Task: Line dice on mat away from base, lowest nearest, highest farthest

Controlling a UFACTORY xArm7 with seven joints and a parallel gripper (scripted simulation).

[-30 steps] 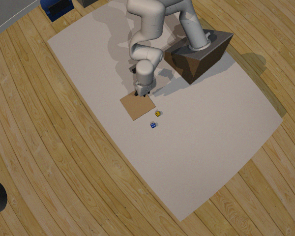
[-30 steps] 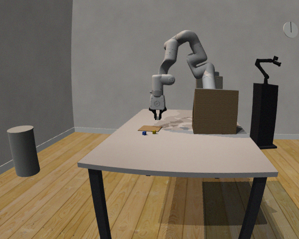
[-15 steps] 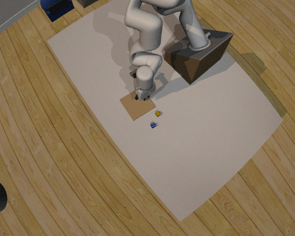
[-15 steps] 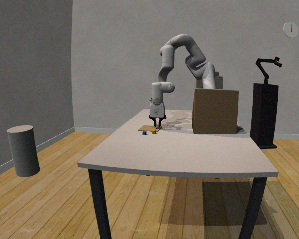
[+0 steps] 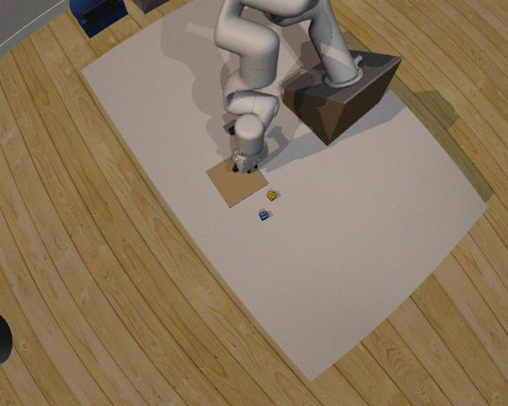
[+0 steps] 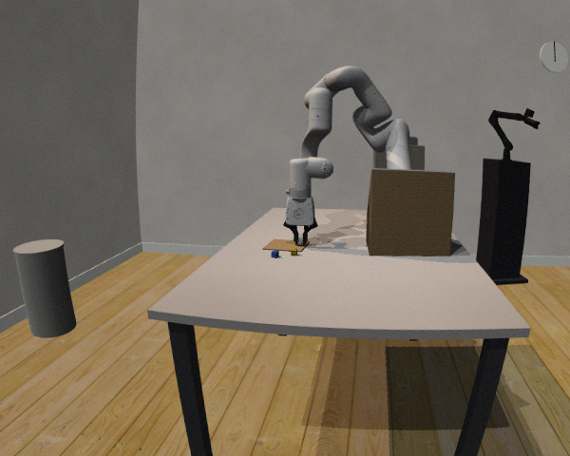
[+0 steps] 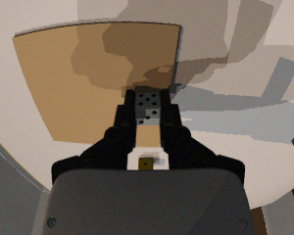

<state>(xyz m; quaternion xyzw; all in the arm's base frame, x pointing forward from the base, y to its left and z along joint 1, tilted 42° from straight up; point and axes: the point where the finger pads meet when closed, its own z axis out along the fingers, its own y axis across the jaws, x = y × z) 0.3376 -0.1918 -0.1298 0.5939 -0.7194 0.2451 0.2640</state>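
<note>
The white die is 1 cm below my hand. The rest, counted from my hand: yellow die 2 cm ahead, 11 cm to the left, 2 cm below; blue die 8 cm ahead, 14 cm to the left, 2 cm below; brown mat 5 cm ahead, 1 cm to the right, 3 cm below.
</note>
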